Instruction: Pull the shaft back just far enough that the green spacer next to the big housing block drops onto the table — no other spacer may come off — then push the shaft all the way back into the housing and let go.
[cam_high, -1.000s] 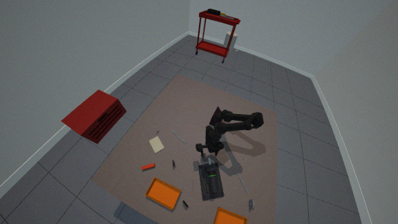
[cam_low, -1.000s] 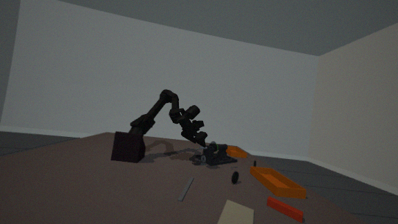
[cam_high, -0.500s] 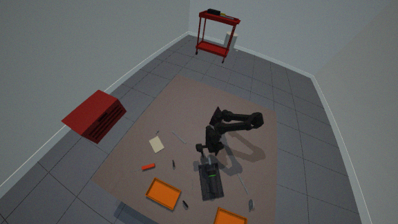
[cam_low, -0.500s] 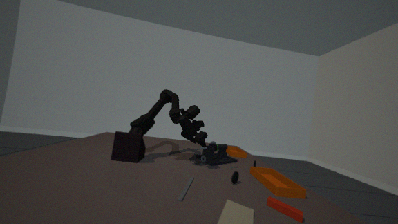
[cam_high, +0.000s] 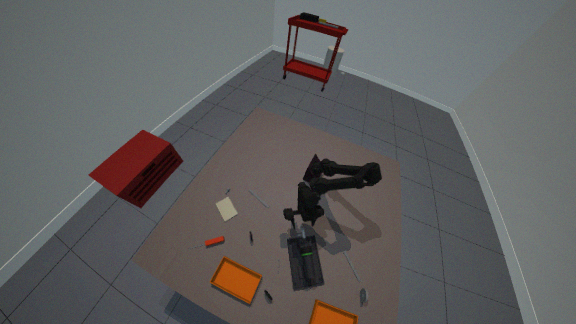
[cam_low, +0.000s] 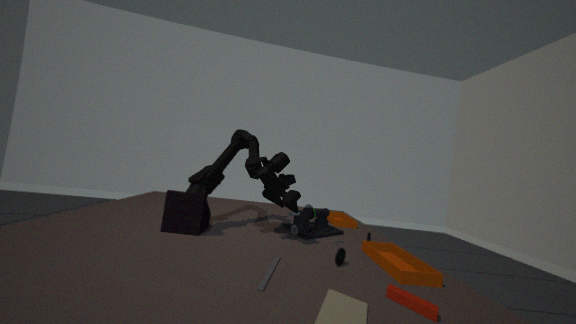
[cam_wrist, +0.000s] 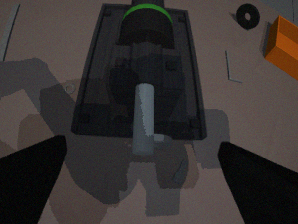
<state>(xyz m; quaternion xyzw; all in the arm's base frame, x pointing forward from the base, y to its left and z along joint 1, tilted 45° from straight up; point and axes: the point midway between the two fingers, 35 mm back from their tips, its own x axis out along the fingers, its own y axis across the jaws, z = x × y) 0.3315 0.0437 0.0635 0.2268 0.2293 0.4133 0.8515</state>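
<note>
Right now the pale grey shaft is 6 cm ahead of my gripper tip, 4 cm to the left of it and 2 cm below it. From my gripper tip the other things lie so: green spacer 10 cm ahead, 7 cm to the left, 2 cm below; then beige card 41 cm to the right, 11 cm ahead, 9 cm below.
</note>
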